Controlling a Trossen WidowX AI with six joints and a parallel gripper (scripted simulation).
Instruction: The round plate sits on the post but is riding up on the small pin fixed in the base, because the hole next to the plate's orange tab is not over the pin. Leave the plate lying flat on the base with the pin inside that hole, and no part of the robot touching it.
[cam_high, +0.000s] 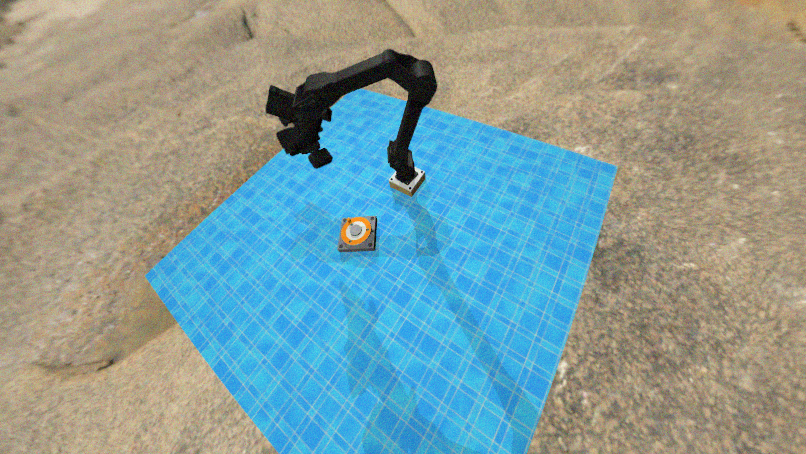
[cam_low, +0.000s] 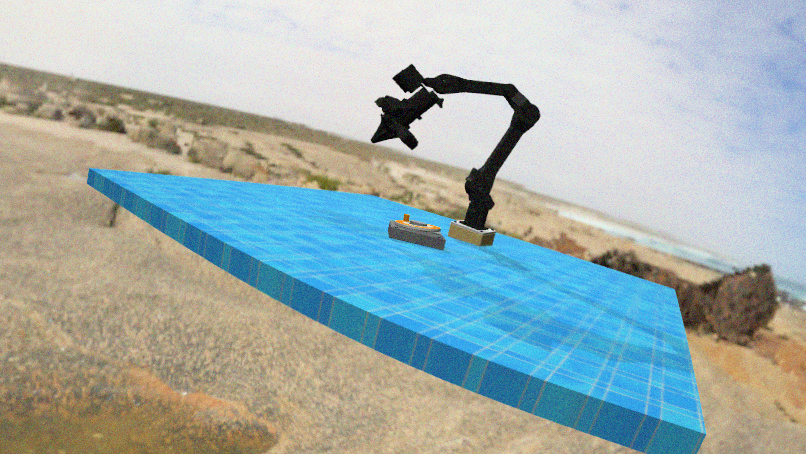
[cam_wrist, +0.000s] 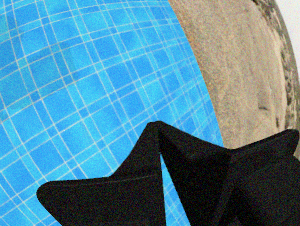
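Now: the plate 230 mm to the left of my gripper tip, 160 mm below it and 50 mm ahead of it. Also, from my gripper tip: base: 250 mm to the left, 180 mm below, 60 mm ahead.
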